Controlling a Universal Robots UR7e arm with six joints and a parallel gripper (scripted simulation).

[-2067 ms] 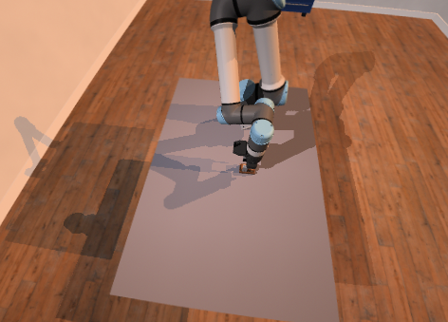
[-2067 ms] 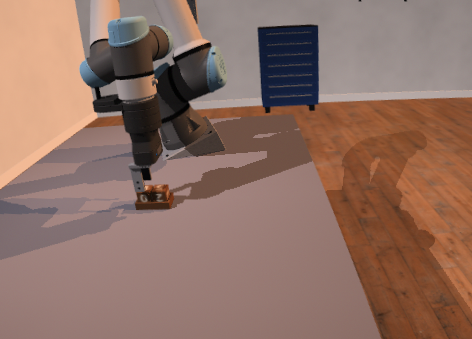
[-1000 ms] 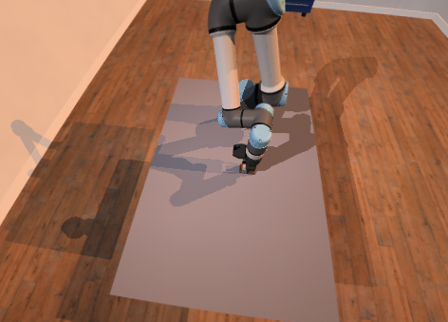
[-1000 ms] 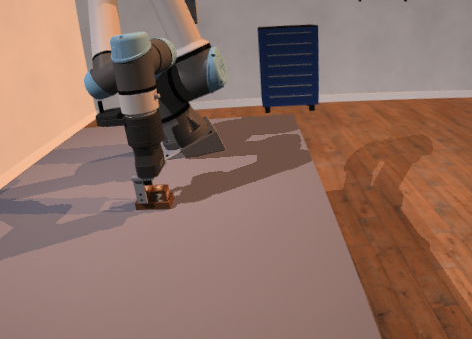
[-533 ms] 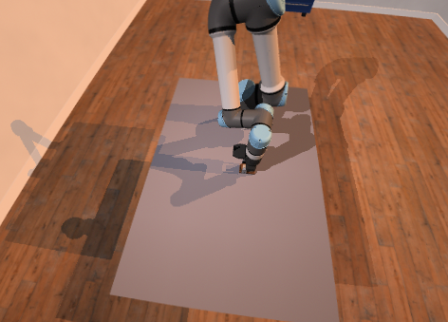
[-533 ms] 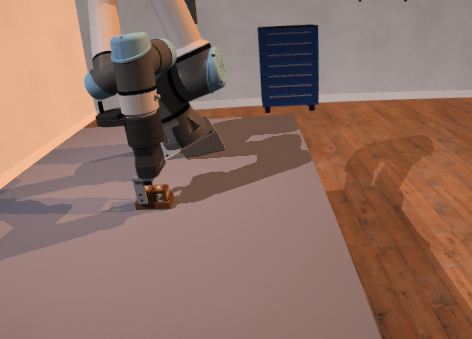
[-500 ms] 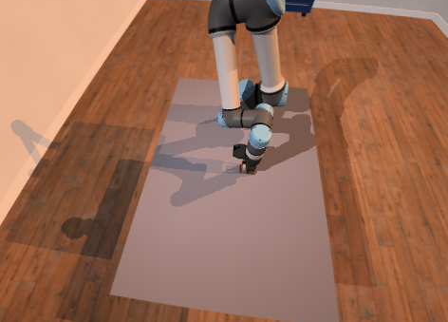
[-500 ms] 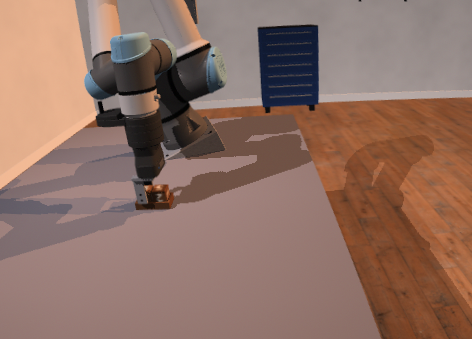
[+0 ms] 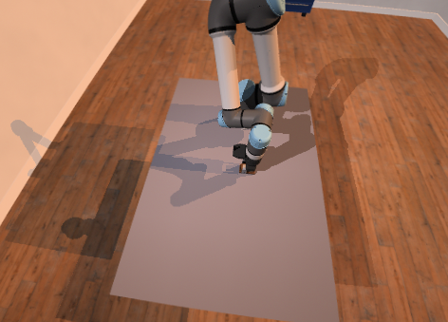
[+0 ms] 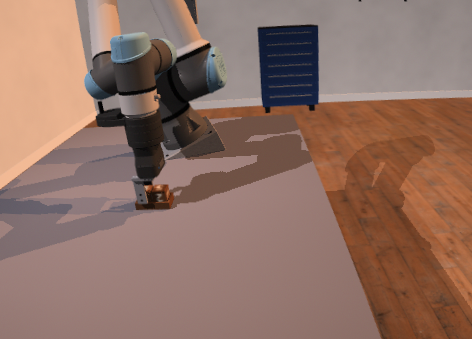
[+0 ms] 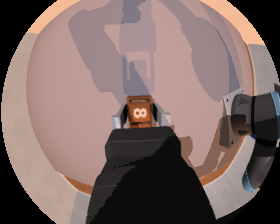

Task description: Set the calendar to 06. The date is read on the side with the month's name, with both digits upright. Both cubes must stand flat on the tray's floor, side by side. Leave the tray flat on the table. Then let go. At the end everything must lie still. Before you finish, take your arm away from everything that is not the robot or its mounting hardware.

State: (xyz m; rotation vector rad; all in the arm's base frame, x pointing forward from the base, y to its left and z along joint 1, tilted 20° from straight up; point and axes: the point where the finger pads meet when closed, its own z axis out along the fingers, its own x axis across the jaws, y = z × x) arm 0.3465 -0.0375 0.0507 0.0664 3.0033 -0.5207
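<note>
My hand is 3 cm above the brown wooden tray and 2 cm to the right of it.
</note>
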